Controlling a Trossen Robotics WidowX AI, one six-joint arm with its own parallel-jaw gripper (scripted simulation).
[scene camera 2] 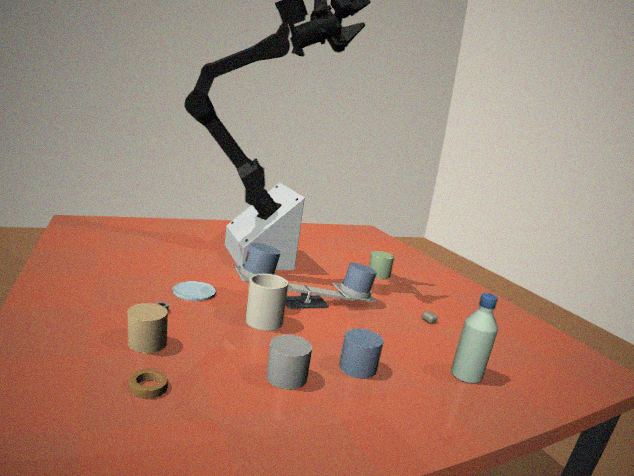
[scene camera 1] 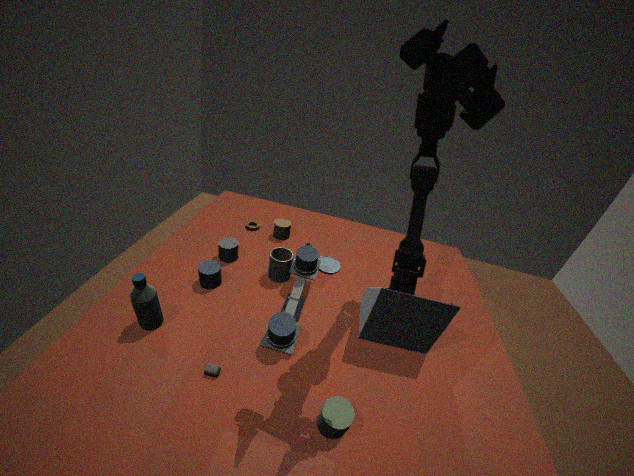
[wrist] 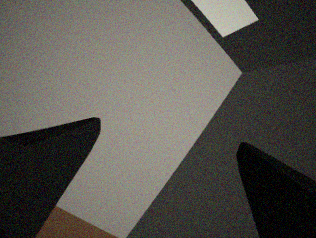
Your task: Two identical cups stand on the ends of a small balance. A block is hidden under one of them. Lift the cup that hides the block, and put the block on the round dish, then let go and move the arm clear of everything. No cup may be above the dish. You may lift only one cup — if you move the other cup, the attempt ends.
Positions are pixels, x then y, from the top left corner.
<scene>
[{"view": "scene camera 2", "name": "grey cylinder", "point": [289, 356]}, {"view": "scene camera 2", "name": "tan cylinder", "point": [147, 322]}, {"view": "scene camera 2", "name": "balance beam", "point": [345, 293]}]
</scene>
